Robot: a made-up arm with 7 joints. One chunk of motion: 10 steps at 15 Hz.
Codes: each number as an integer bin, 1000 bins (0 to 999) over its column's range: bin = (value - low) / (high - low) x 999, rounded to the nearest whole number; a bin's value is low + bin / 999 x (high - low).
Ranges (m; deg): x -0.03..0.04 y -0.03..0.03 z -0.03..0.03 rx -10..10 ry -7..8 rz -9..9
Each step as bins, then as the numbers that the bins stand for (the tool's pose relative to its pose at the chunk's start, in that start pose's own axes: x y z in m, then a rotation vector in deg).
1 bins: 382 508 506 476 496 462
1 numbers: -0.0032 0.0005 0.0004 -0.47 0.45 -0.68
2 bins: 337 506 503 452 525 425
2 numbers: -0.0064 0.0004 0.0002 -0.95 0.88 -1.34
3 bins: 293 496 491 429 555 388
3 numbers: -0.0095 -0.0002 -0.0005 -1.41 1.33 -2.01
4 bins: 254 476 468 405 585 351
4 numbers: -0.0122 -0.0014 -0.0019 -1.89 1.78 -2.68
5 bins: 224 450 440 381 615 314
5 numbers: -0.0143 -0.0030 -0.0036 -2.37 2.23 -3.34
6 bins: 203 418 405 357 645 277
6 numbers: -0.0158 -0.0049 -0.0057 -2.85 2.68 -4.01
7 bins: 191 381 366 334 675 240
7 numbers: -0.0166 -0.0071 -0.0080 -3.31 3.14 -4.68
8 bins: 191 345 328 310 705 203
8 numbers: -0.0166 -0.0093 -0.0103 -3.79 3.59 -5.34
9 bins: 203 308 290 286 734 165
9 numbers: -0.0158 -0.0115 -0.0126 -4.27 4.02 -6.03
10 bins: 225 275 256 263 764 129
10 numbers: -0.0142 -0.0135 -0.0146 -4.73 4.47 -6.68
